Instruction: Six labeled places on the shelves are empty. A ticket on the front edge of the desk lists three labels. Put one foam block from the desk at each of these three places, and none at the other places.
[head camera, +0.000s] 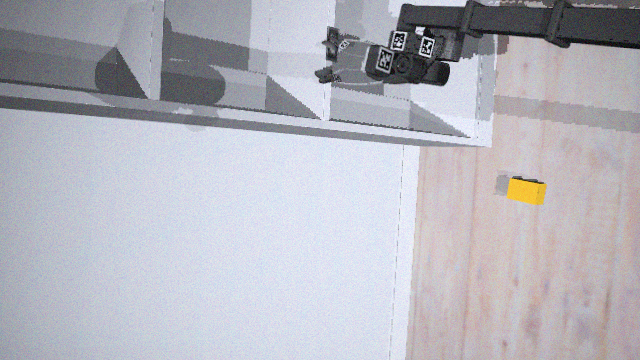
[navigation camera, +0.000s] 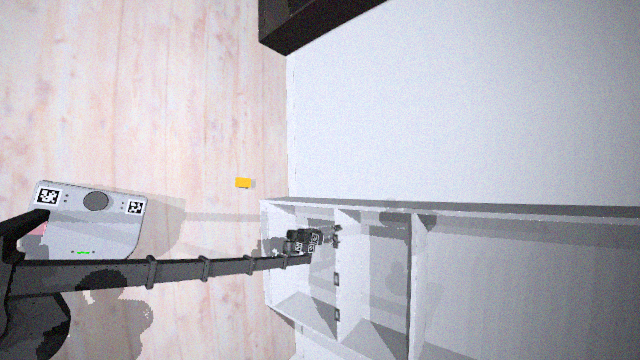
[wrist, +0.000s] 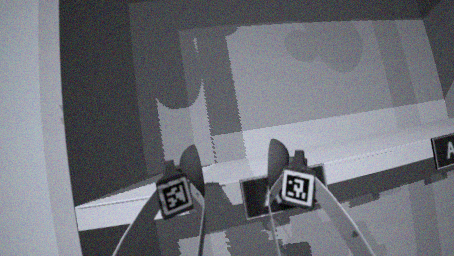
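Pixels of known places: gripper, between the fingertips: (head camera: 319, 59) (navigation camera: 340, 234); robot's base, origin of its link: (navigation camera: 96, 200).
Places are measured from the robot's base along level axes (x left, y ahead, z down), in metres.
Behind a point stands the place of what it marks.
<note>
My gripper (head camera: 327, 59) @(x -0.894, y -0.005, z -0.693 m) (navigation camera: 337, 235) @(x -0.894, y -0.005, z -0.693 m) (wrist: 234, 159) @(x -0.894, y -0.005, z -0.693 m) is at the front edge of a shelf board (wrist: 375, 155) in the white shelf unit (head camera: 320, 132) @(x -0.964, y 0.172, z -0.596 m) (navigation camera: 500, 205) @(x -1.053, y 0.194, z -1.362 m). Its fingers stand partly apart with no block between them. In the wrist view the right finger covers much of a dark label (wrist: 255, 197), and its writing cannot be read. Another label (wrist: 442, 152) at the right edge shows the letter A. Two small labels (navigation camera: 336, 278) @(x -0.952, y -0.240, z -0.661 m) (navigation camera: 336, 314) @(x -1.004, y -0.444, z -0.656 m) sit along the same board in the navigation view. No foam block shows on this board in the wrist view. The ticket does not show.
A yellow box-shaped thing (head camera: 525, 191) @(x -0.680, y 0.231, z -0.045 m) (navigation camera: 243, 182) @(x -0.680, y 0.231, z -0.045 m) with dark parts along one side is on the wooden floor beside the shelf unit. A dark piece of furniture (navigation camera: 280, 37) @(x -0.646, y 1.337, z -0.162 m) stands against the white wall. My base (navigation camera: 105, 235) @(x -0.054, y -0.123, z -0.160 m) is at the left of the navigation view.
</note>
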